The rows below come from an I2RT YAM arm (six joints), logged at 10 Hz.
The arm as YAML. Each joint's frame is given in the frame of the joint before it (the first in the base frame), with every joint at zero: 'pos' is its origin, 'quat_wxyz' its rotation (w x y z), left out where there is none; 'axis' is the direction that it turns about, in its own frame. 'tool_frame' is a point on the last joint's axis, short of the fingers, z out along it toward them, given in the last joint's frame.
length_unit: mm
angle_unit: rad
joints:
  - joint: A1
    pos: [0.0, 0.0, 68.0]
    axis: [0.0, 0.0, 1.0]
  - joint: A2
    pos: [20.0, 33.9, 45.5]
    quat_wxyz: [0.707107, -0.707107, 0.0, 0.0]
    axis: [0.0, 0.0, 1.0]
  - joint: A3
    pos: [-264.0, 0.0, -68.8]
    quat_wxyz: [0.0, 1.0, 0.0, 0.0]
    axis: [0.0, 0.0, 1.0]
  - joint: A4
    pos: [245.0, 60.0, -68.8]
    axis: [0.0, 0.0, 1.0]
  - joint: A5
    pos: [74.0, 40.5, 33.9]
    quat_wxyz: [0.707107, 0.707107, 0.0, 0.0]
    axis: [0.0, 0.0, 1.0]
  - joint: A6
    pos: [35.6, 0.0, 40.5]
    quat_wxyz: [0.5, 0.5, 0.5, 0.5]
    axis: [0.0, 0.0, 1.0]
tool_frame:
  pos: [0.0, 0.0, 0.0]
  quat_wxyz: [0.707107, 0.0, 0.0, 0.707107]
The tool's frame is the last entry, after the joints.
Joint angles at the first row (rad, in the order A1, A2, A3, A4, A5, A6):
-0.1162 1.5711 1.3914 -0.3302 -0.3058 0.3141
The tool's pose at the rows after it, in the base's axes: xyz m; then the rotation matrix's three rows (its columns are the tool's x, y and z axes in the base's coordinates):
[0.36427 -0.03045 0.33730], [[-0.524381 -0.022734 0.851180], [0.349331 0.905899 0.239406], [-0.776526 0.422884 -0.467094]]
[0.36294 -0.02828 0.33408], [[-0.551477 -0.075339 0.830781], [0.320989 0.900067 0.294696], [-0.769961 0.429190 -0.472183]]
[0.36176 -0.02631 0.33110], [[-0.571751 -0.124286 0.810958], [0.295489 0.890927 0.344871], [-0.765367 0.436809 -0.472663]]
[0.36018 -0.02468 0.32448], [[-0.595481 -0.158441 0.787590], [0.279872 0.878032 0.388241], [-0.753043 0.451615 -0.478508]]
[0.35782 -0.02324 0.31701], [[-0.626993 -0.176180 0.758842], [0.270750 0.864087 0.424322], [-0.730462 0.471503 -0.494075]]
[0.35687 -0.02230 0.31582], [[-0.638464 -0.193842 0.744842], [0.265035 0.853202 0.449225], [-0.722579 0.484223 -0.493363]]
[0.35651 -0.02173 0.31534], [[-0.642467 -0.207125 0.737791], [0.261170 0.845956 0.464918], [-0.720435 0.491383 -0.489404]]
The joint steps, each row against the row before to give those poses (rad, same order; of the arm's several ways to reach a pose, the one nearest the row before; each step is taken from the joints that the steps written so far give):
0.0000 0.0000 -0.0084 -0.0007 -0.0373 -0.0053
0.0004 0.0000 -0.0072 -0.0119 -0.0561 -0.0282
0.0004 0.0000 -0.0080 -0.0068 -0.0519 -0.0248
0.0000 0.0000 -0.0199 -0.0027 -0.0454 -0.0153
0.0000 0.0004 -0.0183 -0.0171 -0.0374 -0.0099
0.0000 0.0000 -0.0022 -0.0085 -0.0271 -0.0046
0.0000 0.0000 -0.0020 -0.0003 -0.0175 -0.0026

